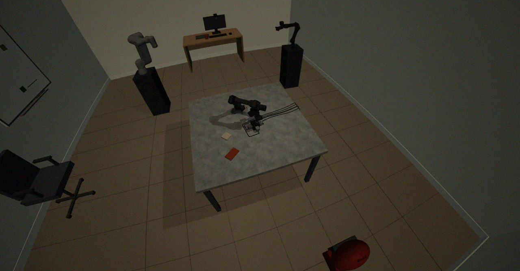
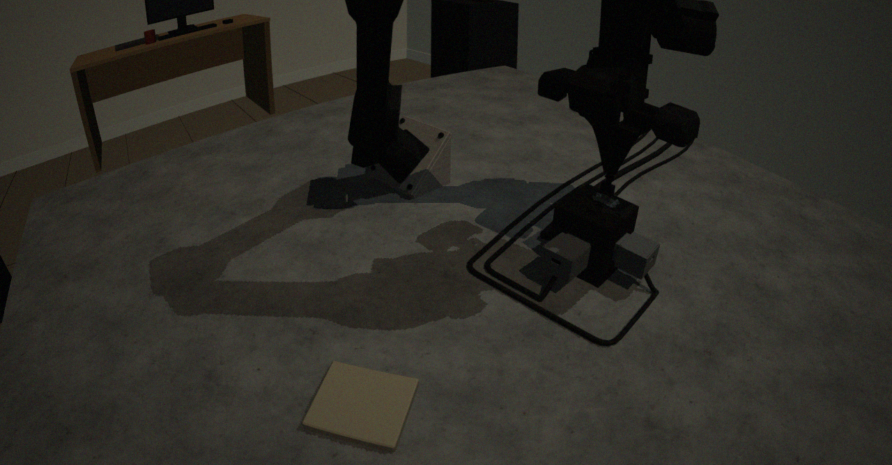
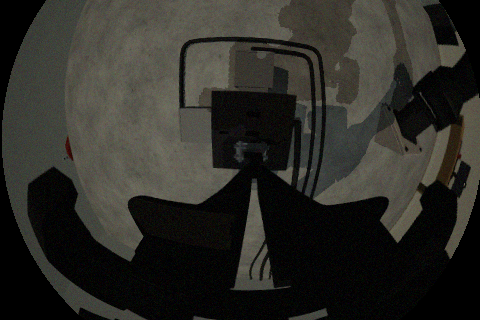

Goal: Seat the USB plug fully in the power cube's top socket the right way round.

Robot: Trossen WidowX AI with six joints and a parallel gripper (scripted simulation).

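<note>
The USB plug lies 20 mm below my gripper tip. The rest, counted from my gripper tip: beige pad: 40 mm ahead, 340 mm to the right, 110 mm below.
</note>
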